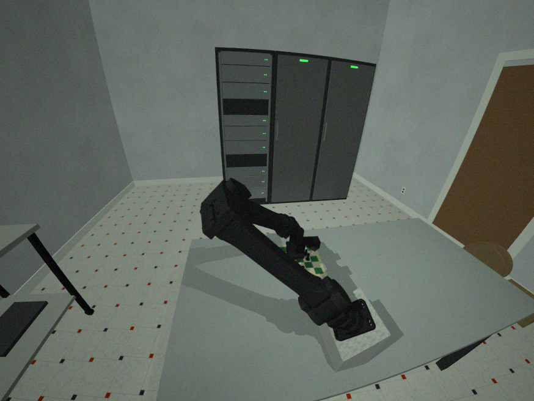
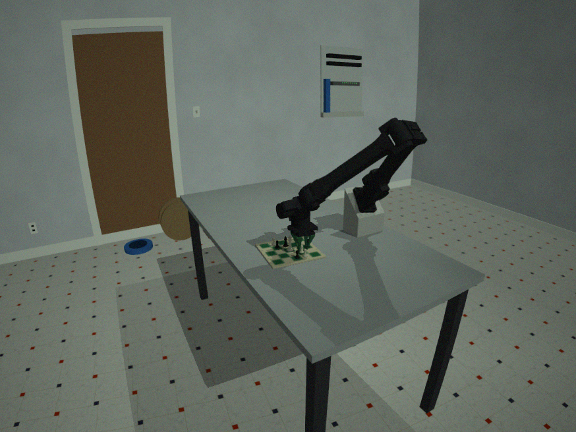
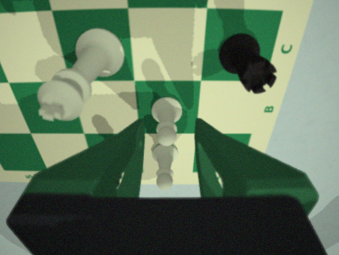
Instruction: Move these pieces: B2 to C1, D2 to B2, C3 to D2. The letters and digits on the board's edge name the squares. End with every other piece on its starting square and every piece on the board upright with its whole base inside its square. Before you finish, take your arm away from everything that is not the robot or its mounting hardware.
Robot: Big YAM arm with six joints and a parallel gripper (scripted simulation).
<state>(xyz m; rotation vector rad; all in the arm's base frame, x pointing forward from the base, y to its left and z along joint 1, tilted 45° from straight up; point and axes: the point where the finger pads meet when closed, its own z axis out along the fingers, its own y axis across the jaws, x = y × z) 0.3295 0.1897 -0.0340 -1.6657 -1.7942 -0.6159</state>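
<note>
Now: the tall white piece 40 mm to the right of my hand, 40 mm ahead of it and 10 mm above it. Round my hand: chessboard (40 mm to the right, 40 mm ahead, 20 mm below).
</note>
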